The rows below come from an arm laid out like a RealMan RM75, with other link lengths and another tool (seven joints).
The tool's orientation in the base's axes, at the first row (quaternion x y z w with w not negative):
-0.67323, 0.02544, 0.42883, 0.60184
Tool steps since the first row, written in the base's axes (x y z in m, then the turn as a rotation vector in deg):
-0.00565, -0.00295, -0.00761, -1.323, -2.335, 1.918
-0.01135, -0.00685, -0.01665, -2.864, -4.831, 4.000
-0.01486, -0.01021, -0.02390, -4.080, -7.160, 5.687
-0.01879, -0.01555, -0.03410, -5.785, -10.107, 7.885
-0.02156, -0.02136, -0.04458, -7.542, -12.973, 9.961
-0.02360, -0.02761, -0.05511, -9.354, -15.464, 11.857
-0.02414, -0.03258, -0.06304, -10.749, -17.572, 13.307
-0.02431, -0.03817, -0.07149, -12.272, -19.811, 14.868
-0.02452, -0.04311, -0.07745, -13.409, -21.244, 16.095
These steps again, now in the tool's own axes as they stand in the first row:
-0.00036, 0.00992, -0.00007, -3.126, -0.144, -1.043
-0.00034, 0.02126, -0.00103, -6.567, -0.253, -2.085
0.00024, 0.02983, -0.00258, -9.483, -0.275, -3.203
0.00139, 0.04150, -0.00581, -13.315, -0.261, -4.521
0.00321, 0.05288, -0.01010, -17.067, -0.145, -5.753
0.00531, 0.06402, -0.01515, -20.563, 0.040, -6.661
0.00740, 0.07193, -0.01973, -23.341, 0.243, -7.518
0.00974, 0.08022, -0.02506, -26.330, 0.465, -8.405
0.01085, 0.08639, -0.02961, -28.484, 0.516, -8.863

